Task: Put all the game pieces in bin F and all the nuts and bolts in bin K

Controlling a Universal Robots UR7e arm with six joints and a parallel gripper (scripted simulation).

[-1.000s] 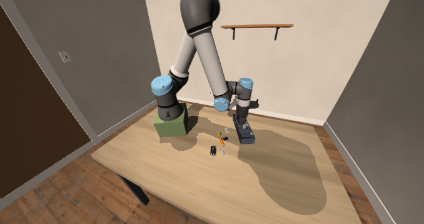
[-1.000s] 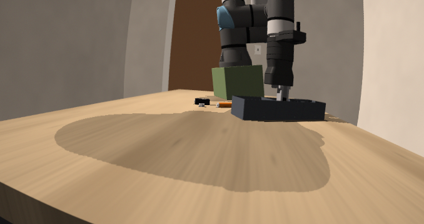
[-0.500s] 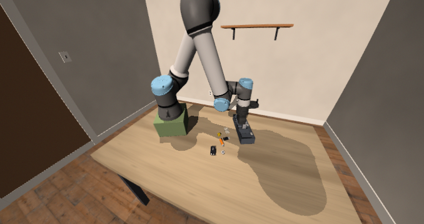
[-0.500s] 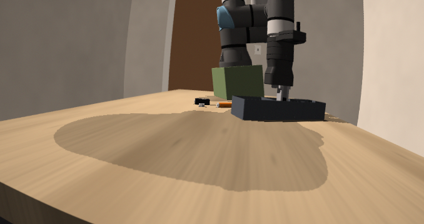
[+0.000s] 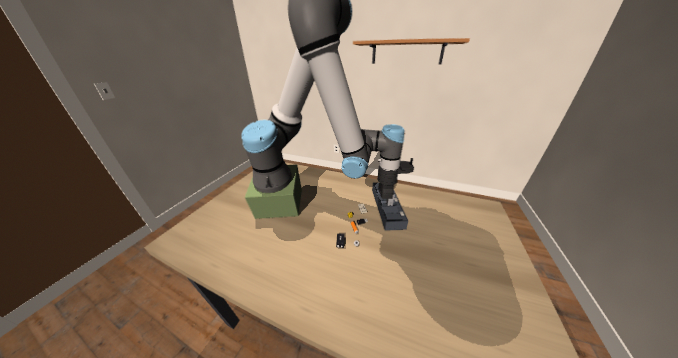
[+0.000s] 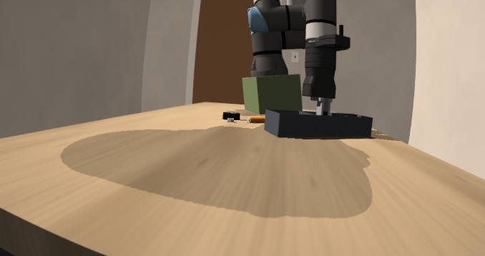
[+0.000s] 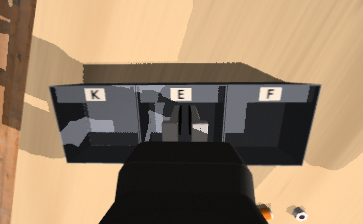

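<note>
Now: the dark bin row 1 cm below my hand and 1 cm behind it. The rest, counted from my hand: white domino 10 cm behind, 6 cm to the right, 3 cm below; yellow die 13 cm behind, 12 cm to the right, 3 cm below; black USB stick 13 cm to the right, 7 cm behind, 3 cm below.
</note>
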